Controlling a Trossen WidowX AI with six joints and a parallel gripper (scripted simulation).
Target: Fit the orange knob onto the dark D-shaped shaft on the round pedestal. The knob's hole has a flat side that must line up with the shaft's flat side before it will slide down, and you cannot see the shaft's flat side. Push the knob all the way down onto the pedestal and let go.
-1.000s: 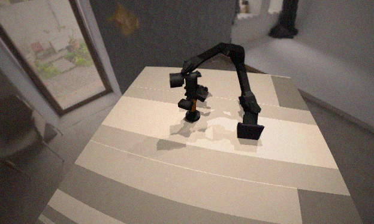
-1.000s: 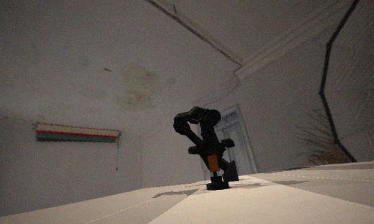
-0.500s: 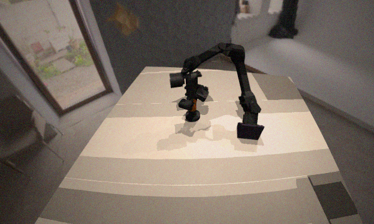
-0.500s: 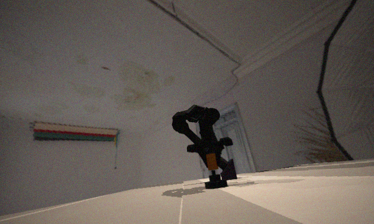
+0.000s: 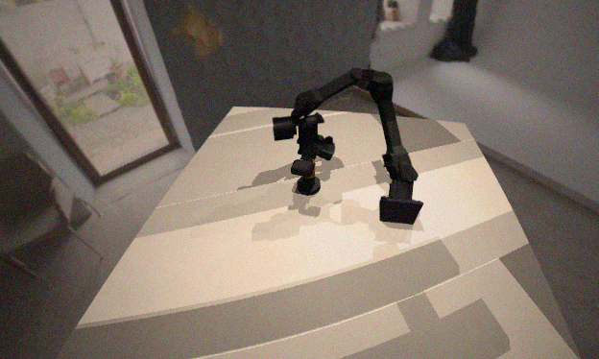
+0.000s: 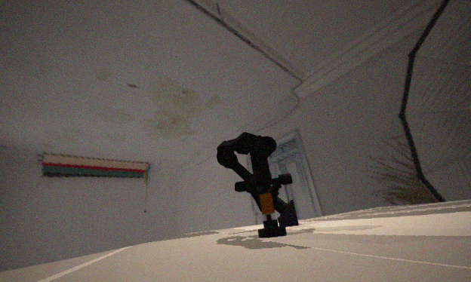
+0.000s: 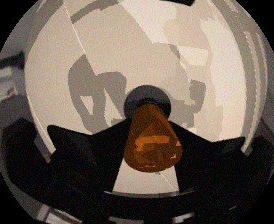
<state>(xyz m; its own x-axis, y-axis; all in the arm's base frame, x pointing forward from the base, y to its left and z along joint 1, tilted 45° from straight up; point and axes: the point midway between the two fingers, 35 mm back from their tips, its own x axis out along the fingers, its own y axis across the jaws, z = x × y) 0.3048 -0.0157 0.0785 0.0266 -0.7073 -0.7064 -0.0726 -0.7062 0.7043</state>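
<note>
The orange knob is 2 cm above my gripper tip. The rest, counted from my gripper tip: round dark pedestal 4 cm below.
</note>
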